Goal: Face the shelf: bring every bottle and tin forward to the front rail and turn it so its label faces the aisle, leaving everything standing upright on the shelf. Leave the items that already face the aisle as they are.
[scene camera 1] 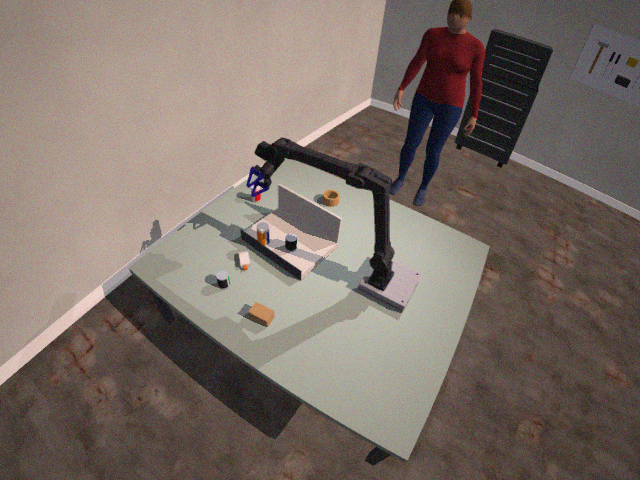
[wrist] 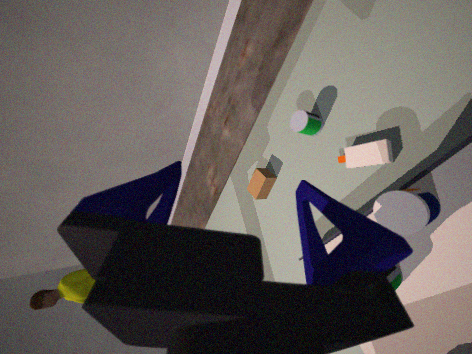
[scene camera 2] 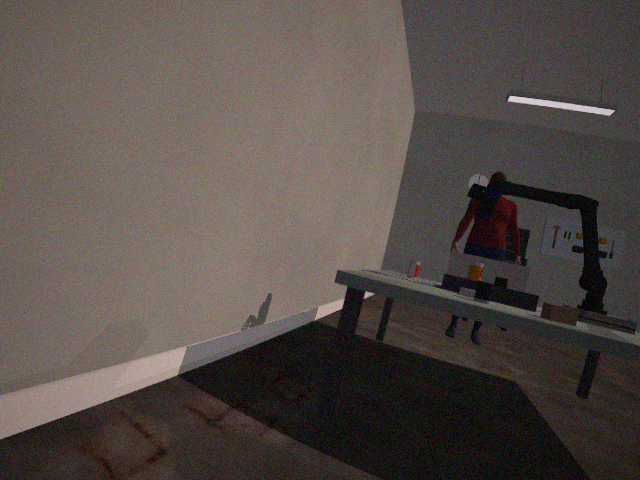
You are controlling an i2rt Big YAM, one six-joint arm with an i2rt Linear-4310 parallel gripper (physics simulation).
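Seen in the pictures: gripper, fingertip midpoint: (scene camera 1: pixel 249 191) (wrist: pixel 241 177) (scene camera 2: pixel 488 208); arm's base, origin of the base link: (scene camera 1: pixel 380 278) (scene camera 2: pixel 591 311).
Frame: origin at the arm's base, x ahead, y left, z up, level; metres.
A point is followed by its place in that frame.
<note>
The shelf (scene camera 1: pixel 311 268) {x 0.307, y 0.108, z -0.034 m} (scene camera 2: pixel 516 298) {x 0.400, y 0.175, z -0.018 m} (wrist: pixel 452 265) {x 0.543, y 0.032, z -0.016 m} has a dark front rail and an upright back panel. On it, a tall grey-lidded tin (scene camera 1: pixel 263 234) {x 0.560, y 0.143, z 0.068 m} (scene camera 2: pixel 476 272) {x 0.581, y 0.151, z 0.050 m} (wrist: pixel 401 212) {x 0.584, y 0.119, z 0.093 m}, orange with a blue patch, stands close to the rail. A shorter dark tin (scene camera 1: pixel 291 242) {x 0.436, y 0.090, z 0.047 m} (scene camera 2: pixel 500 282) {x 0.460, y 0.096, z 0.032 m} stands beside it, apart; a green patch shows in the wrist view (wrist: pixel 395 279) {x 0.475, y 0.056, z 0.023 m}. Which way their labels face is unclear. My gripper (scene camera 1: pixel 251 189) {x 0.590, y 0.183, z 0.330 m} (scene camera 2: pixel 490 204) {x 0.590, y 0.183, z 0.330 m} (wrist: pixel 241 177) {x 0.590, y 0.183, z 0.330 m} is open and empty, high beyond the shelf's far end, above the red-and-white item's area.
On the table (scene camera 1: pixel 356 382) {x -0.141, y 0.479, z -0.053 m} are a black-and-green tin (scene camera 1: pixel 222 279) {x 0.567, y 0.430, z 0.015 m} (wrist: pixel 306 123) {x 0.589, y 0.389, z 0.016 m}, an orange-capped white bottle (scene camera 1: pixel 244 259) {x 0.591, y 0.257, z -0.026 m} (wrist: pixel 368 154) {x 0.603, y 0.244, z -0.025 m} on its side, a red-and-white item (scene camera 1: pixel 257 196) {x 0.840, y -0.140, z -0.011 m} (scene camera 2: pixel 416 270) {x 0.844, y -0.133, z -0.005 m}, an orange-brown block (scene camera 1: pixel 261 314) {x 0.325, y 0.459, z -0.004 m} (scene camera 2: pixel 559 313) {x 0.349, y 0.480, z -0.026 m} (wrist: pixel 261 183) {x 0.355, y 0.428, z -0.003 m} and a ring-shaped bowl (scene camera 1: pixel 331 201) {x 0.478, y -0.362, z -0.015 m}. A person (scene camera 1: pixel 447 67) stands behind.
</note>
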